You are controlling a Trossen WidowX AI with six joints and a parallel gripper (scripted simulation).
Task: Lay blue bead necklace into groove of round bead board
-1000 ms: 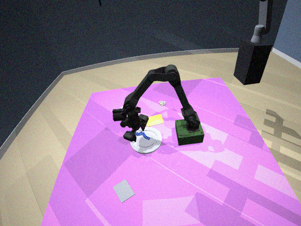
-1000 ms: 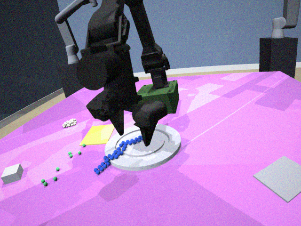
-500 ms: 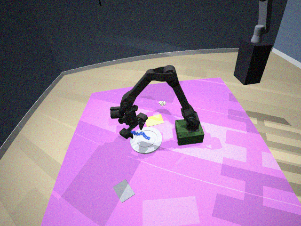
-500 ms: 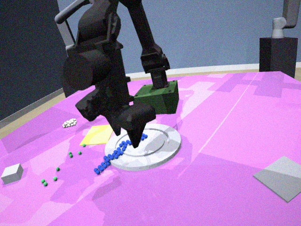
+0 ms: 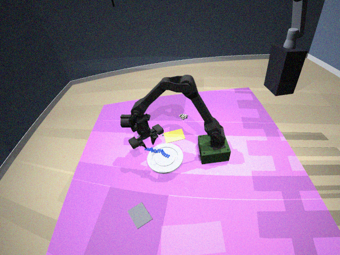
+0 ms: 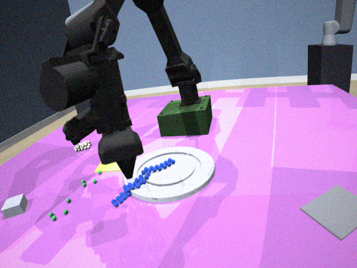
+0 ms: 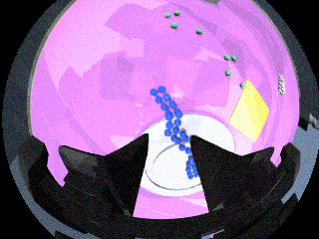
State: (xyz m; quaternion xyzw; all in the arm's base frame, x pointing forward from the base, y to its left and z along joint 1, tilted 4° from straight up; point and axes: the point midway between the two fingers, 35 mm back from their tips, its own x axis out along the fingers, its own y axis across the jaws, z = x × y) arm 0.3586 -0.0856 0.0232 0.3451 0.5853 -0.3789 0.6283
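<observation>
Right now the round white bead board is 8 cm behind my gripper tip, 6 cm to the left of it and 4 cm below it. Round my gripper tip: yellow sheet (14 cm behind, 10 cm to the right, 5 cm below); grey tile (7 cm ahead, 36 cm to the left, 5 cm below); cube (7 cm ahead, 27 cm to the right, 4 cm below).
</observation>
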